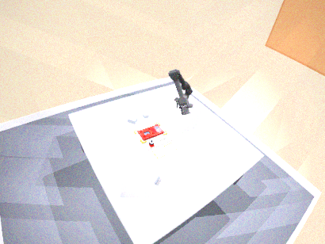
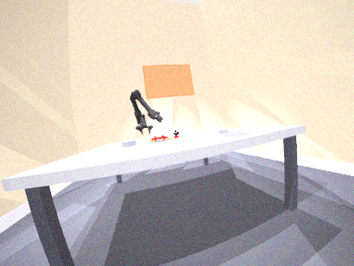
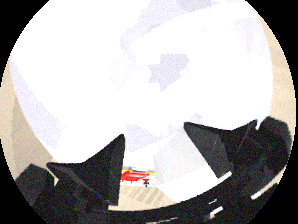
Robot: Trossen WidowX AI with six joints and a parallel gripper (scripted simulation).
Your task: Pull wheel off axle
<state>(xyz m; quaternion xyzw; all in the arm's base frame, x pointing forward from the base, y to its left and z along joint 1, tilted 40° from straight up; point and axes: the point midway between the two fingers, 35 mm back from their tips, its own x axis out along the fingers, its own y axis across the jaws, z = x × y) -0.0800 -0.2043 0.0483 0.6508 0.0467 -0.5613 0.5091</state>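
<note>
My gripper tip is 44 cm short of the wheel, 28 cm to the right of it and 1 cm above it.
</note>
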